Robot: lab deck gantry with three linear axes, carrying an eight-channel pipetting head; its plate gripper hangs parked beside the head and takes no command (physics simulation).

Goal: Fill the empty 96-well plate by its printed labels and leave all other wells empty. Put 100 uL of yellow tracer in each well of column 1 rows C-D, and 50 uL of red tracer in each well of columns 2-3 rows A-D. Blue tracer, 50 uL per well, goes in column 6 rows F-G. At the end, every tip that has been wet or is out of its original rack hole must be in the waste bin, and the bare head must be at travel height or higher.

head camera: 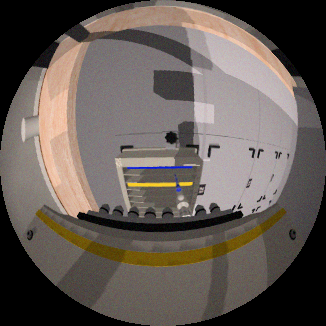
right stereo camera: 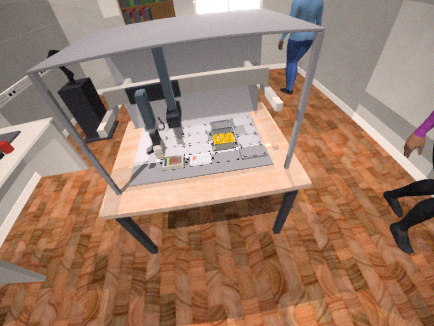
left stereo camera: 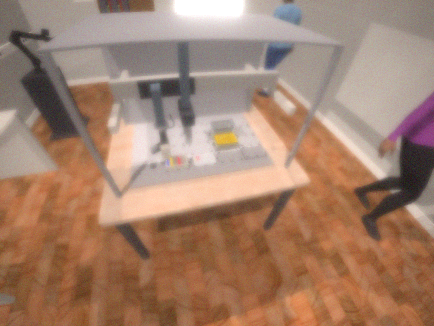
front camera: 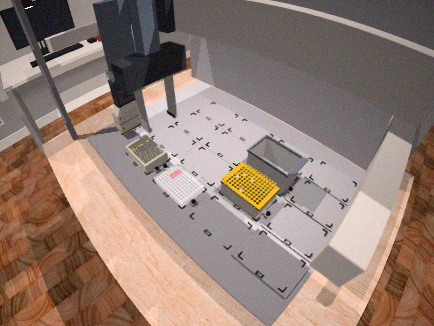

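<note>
The pipetting head (front camera: 126, 110) hangs over the reservoir (front camera: 155, 165) (head camera: 145, 161) (right stereo camera: 173, 166). One tip (head camera: 178, 186) with blue liquid in it shows under the head in the head camera, above the troughs. Blue and yellow strips show in the reservoir there; its near end is hidden by the head. The 96-well plate (front camera: 187, 191) (right stereo camera: 201, 160) has yellow and red wells near one corner, too small to count. The tip rack (front camera: 237, 198) has a yellow top with some holes showing pale. The waste bin (front camera: 257, 160) stands behind it. The parked plate gripper (front camera: 159, 123) is open and empty.
Black round knobs stand by the labware, one (head camera: 171, 137) beyond the reservoir in the head camera. A beige block (front camera: 345, 245) lies along the deck's right side. A grey flat tray area (front camera: 272, 267) is at the front right. Frame posts (right stereo camera: 301, 100) rise at the corners.
</note>
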